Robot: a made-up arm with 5 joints.
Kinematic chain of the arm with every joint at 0, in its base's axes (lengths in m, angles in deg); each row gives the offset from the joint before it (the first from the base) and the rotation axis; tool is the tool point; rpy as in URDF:
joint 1: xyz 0 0 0.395 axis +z
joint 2: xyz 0 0 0 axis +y
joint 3: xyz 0.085 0 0.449 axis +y
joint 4: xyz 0.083 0 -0.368 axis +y
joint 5: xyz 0.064 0 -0.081 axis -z
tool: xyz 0 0 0 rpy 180 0 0
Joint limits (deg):
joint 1: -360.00..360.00
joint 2: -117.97..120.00
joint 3: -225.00..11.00
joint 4: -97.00..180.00
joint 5: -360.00..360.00
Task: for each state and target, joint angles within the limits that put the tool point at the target. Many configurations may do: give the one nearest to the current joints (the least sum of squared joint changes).
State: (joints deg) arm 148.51 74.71 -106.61 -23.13 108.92
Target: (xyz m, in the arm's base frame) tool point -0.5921 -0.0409 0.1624
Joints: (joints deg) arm 183.95 55.67 -55.70 -24.15 108.92
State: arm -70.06 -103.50 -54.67 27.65 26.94
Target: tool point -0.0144 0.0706 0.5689
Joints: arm -78.47 -117.82 -2.98 41.06 26.94
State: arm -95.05 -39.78 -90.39 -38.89 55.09
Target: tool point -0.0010 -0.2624 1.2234
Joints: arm -90.22 -9.84 -112.87 -24.23 55.09
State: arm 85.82 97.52 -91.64 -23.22 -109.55
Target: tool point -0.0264 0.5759 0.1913
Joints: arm 92.62 52.30 -51.00 -29.45 -109.55
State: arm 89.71 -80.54 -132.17 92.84 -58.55
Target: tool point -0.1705 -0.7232 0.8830
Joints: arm 76.73 -77.94 -145.88 78.23 -58.55
